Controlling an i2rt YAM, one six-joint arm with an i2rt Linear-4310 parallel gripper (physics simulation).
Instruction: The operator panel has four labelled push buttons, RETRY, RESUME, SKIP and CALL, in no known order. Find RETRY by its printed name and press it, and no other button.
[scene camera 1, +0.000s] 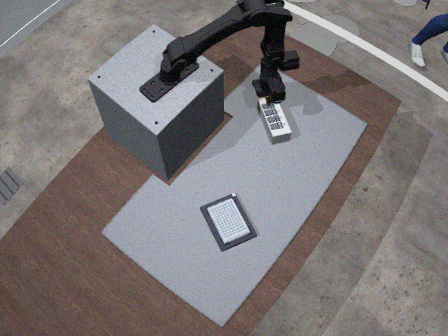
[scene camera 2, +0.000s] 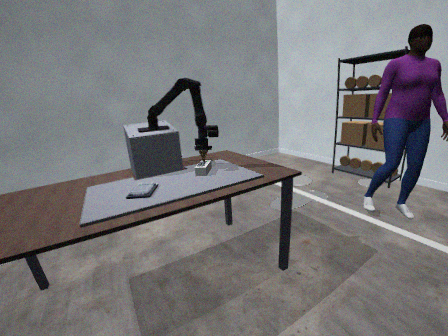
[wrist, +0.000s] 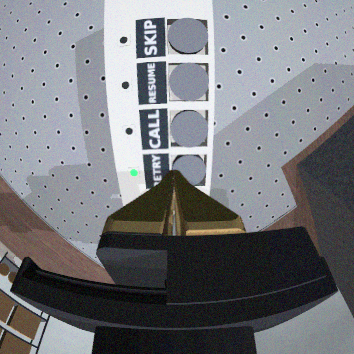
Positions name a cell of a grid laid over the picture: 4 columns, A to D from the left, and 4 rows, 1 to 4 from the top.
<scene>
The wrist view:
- gripper: B3
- call button: C2
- resume button: C1
</scene>
